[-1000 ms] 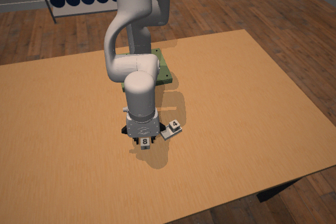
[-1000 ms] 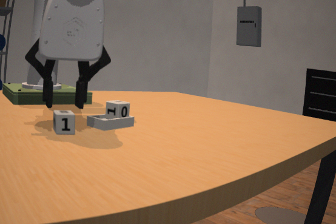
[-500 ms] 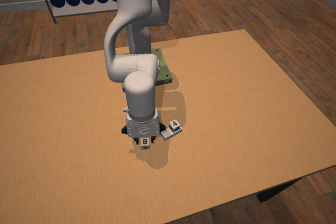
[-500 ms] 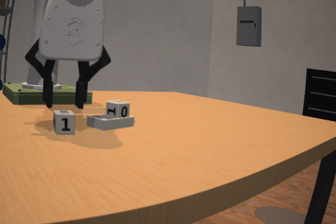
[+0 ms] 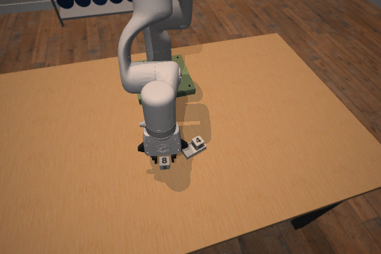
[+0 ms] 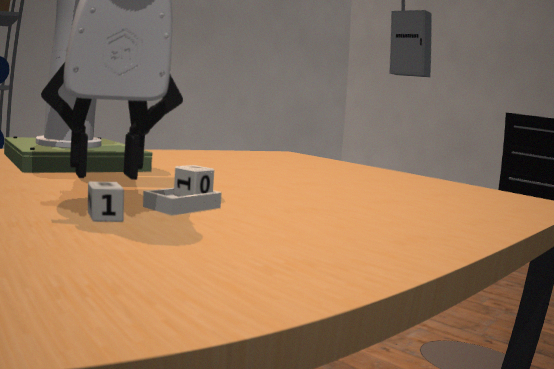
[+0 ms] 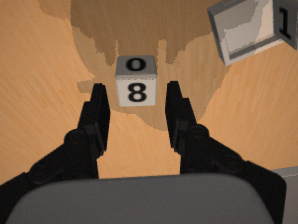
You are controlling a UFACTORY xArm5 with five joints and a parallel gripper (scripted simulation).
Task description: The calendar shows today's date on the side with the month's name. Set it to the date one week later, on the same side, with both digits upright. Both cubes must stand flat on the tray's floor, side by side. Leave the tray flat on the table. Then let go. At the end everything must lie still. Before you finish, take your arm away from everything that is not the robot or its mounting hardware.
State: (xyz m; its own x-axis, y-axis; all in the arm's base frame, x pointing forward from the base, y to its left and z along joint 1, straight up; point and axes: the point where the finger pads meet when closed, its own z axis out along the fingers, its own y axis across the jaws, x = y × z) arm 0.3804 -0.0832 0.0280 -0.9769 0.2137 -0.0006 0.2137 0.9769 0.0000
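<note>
Right now my hand is 40 mm above the digit cube. The rest, counted from my hand: tray 30 mm behind, 110 mm to the left, 50 mm below.
</note>
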